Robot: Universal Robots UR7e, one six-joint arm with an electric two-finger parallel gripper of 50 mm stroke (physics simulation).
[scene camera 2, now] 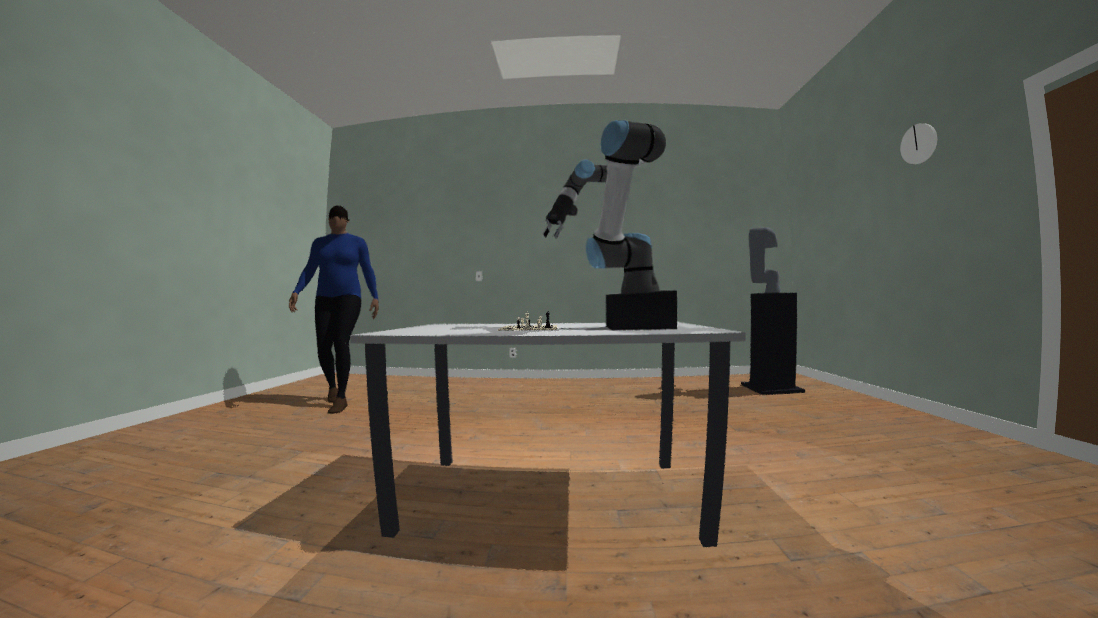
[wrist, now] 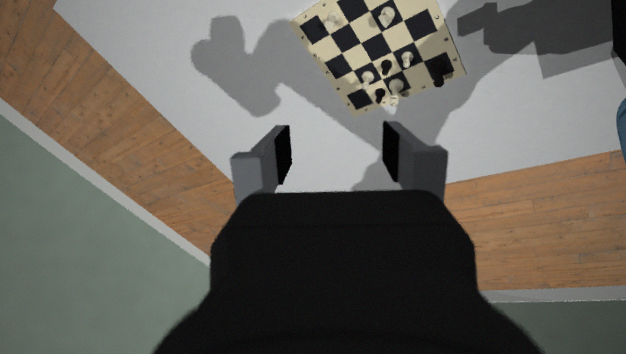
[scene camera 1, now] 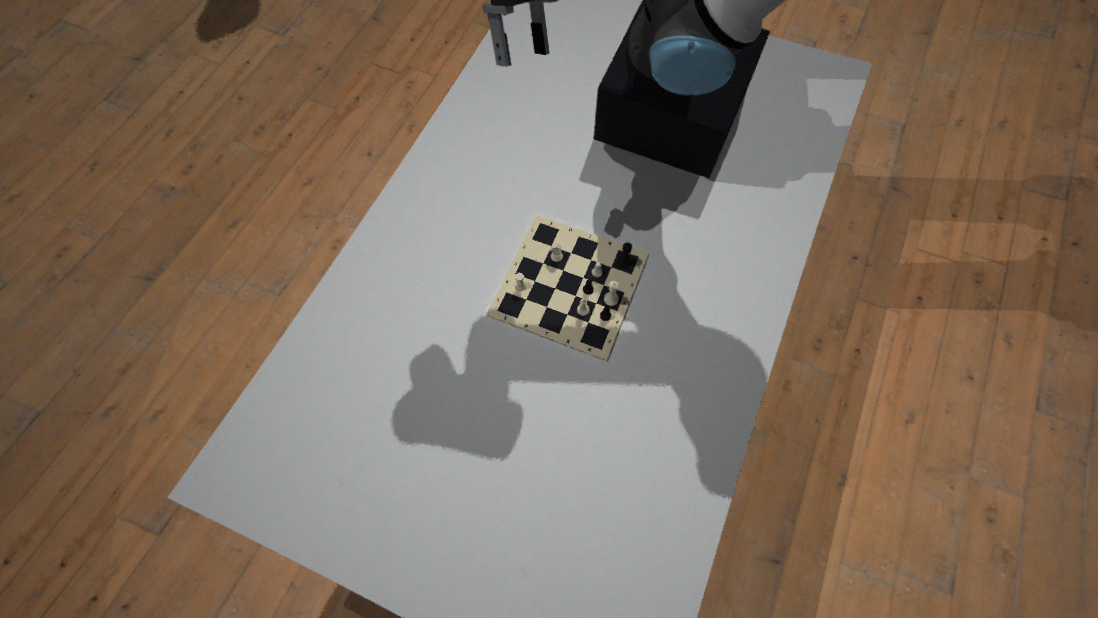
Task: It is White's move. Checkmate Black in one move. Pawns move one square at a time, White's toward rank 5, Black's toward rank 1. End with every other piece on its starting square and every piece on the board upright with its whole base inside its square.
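Where they show: gripper, fingertip midpoint: [scene camera 2: 549, 236] [wrist: 336, 143] [scene camera 1: 523, 59]; arm's base at its link origin: [scene camera 2: 640, 292].
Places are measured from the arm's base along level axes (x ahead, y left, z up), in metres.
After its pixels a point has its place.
The chessboard [scene camera 1: 563, 299] {z -0.132, x 0.476, y 0.008 m} [wrist: 359, 56] {z -0.132, x 0.476, y 0.006 m} lies on the table, its pieces upright. A tall black piece [scene camera 1: 626, 251] {z -0.086, x 0.369, y 0.077 m} [wrist: 438, 77] {z -0.080, x 0.362, y 0.068 m} stands on corner A1. A tall white piece [scene camera 1: 612, 293] {z -0.099, x 0.446, y 0.084 m} [wrist: 396, 86] {z -0.117, x 0.438, y 0.078 m} stands on A3. Smaller black pieces stand on B3 [scene camera 1: 587, 287] {z -0.119, x 0.444, y 0.039 m} [wrist: 386, 66] {z -0.119, x 0.438, y 0.036 m} and A4 [scene camera 1: 605, 313] {z -0.110, x 0.480, y 0.087 m} [wrist: 380, 95] {z -0.118, x 0.471, y 0.084 m}. White pieces stand on B2 [scene camera 1: 597, 269] {z -0.110, x 0.409, y 0.042 m} [wrist: 407, 59] {z -0.112, x 0.401, y 0.036 m}, B4 [scene camera 1: 583, 307] {z -0.112, x 0.484, y 0.049 m} [wrist: 367, 77] {z -0.120, x 0.477, y 0.043 m}, D2 [scene camera 1: 556, 254] {z -0.117, x 0.408, y -0.036 m} [wrist: 386, 16] {z -0.109, x 0.402, y -0.042 m} and E4 [scene camera 1: 519, 281] {z -0.103, x 0.489, y -0.068 m} [wrist: 332, 20]. Exact types are hard to tell. My gripper [scene camera 1: 522, 59] {z 0.249, x 0.366, y -0.101 m} [scene camera 2: 551, 234] {z 0.249, x 0.366, y -0.101 m} [wrist: 336, 143] {z 0.249, x 0.366, y -0.101 m} is open and empty, high above the table, away from the pieces.
The black robot base [scene camera 1: 653, 126] {z -0.052, x 0.130, y 0.027 m} [scene camera 2: 641, 310] {z -0.069, x 0.023, y 0.151 m} stands on the table [scene camera 1: 368, 322] {z -0.138, x 0.652, y -0.277 m} [scene camera 2: 430, 337] {z -0.143, x 0.709, y 0.370 m} behind the board. The arm's shadow crosses part of the board and table. A person in blue [scene camera 2: 338, 264] stands beyond the table, and a dark pedestal [scene camera 2: 772, 341] stands at the back right.
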